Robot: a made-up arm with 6 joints. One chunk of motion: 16 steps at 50 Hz.
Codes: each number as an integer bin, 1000 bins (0 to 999) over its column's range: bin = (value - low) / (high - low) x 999, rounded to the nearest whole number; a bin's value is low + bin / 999 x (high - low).
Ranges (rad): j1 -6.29..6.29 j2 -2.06..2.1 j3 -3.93..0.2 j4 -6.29..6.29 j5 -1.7..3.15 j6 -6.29..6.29
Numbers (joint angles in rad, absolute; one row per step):
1: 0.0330 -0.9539 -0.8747 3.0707 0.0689 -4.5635
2: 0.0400 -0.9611 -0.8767 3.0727 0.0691 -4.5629
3: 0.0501 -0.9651 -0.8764 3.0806 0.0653 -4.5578
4: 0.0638 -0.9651 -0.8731 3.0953 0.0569 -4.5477
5: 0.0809 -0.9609 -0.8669 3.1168 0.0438 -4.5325
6: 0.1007 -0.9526 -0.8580 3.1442 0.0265 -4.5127
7: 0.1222 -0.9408 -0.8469 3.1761 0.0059 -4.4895
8: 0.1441 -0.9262 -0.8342 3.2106 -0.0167 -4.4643
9: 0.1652 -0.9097 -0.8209 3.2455 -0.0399 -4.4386
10: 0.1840 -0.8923 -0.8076 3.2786 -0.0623 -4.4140
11: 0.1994 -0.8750 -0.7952 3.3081 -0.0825 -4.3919
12: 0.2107 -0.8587 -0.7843 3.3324 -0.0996 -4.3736
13: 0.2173 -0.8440 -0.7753 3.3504 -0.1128 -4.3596
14: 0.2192 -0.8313 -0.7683 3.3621 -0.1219 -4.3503
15: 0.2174 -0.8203 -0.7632 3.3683 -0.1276 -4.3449
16: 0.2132 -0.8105 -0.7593 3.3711 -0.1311 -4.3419
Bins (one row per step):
1: 502 266 739 743 364 137
2: 503 264 739 744 364 137
3: 503 263 739 744 364 138
4: 505 263 739 745 362 138
5: 506 264 741 747 359 140
6: 507 266 743 749 356 141
7: 509 269 746 752 351 143
8: 511 272 749 754 347 145
9: 513 276 752 757 342 147
10: 514 280 755 760 337 149
11: 515 285 758 762 333 151
12: 516 288 761 764 330 152
13: 517 292 763 766 327 153
14: 517 295 765 766 325 154
15: 517 298 766 767 324 154
16: 516 300 767 767 323 155

